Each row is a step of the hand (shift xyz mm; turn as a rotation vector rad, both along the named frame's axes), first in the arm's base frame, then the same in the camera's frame.
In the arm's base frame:
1: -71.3 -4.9 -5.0 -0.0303 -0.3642 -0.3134
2: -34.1 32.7 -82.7 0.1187 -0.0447 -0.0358
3: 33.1 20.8 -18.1 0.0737 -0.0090 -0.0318
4: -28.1 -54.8 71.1 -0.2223 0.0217 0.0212
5: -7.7 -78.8 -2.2 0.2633 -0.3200 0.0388
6: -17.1 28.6 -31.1 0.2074 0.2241 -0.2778
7: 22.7 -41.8 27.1 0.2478 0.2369 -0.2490
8: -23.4 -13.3 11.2 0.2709 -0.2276 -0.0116
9: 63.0 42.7 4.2 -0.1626 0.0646 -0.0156
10: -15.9 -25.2 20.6 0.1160 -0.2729 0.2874
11: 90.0 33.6 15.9 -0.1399 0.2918 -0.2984
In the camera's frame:
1: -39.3 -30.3 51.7 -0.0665 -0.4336 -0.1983
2: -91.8 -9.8 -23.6 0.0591 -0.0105 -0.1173
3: -4.8 23.7 -35.6 0.0212 0.0069 -0.0776
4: 60.7 -34.7 62.9 -0.1139 -0.0499 0.1867
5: 31.2 -72.8 -0.7 0.3176 -0.1794 -0.2005
6: -44.4 9.2 -4.5 -0.1898 0.1777 -0.3206
7: 50.8 -20.2 -3.3 -0.1539 0.2122 -0.3329
8: 1.6 -16.1 24.3 0.2429 -0.1118 -0.2320
9: 16.6 60.5 -43.2 -0.1280 -0.0037 0.1202
10: 17.8 -20.9 23.6 0.3920 -0.1071 0.0733
11: 43.5 65.6 -57.4 -0.4214 0.1120 -0.0605

